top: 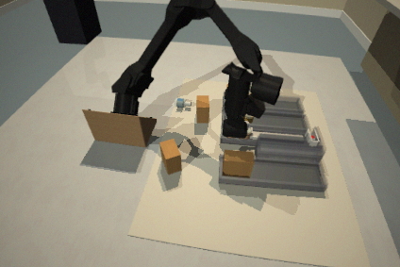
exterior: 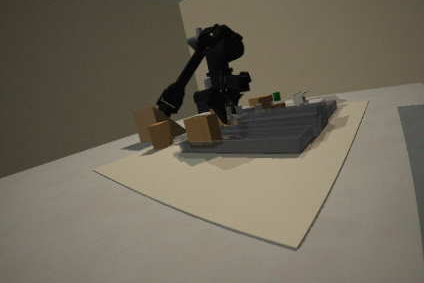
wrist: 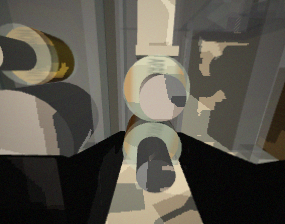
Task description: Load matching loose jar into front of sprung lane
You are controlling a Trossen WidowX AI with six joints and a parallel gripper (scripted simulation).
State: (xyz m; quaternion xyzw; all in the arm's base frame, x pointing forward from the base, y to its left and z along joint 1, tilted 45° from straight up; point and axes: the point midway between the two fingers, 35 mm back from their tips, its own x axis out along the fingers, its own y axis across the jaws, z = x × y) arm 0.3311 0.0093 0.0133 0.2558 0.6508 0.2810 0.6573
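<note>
Now: the grey rack 140 mm ahead of my gripper tip, 20 mm to the right of it and 10 mm below it. Round my gripper tip: pale lane strip: 150 mm ahead, 20 mm to the right, 20 mm above; then red-marked part: 230 mm ahead, 40 mm above, 30 mm to the right.
</note>
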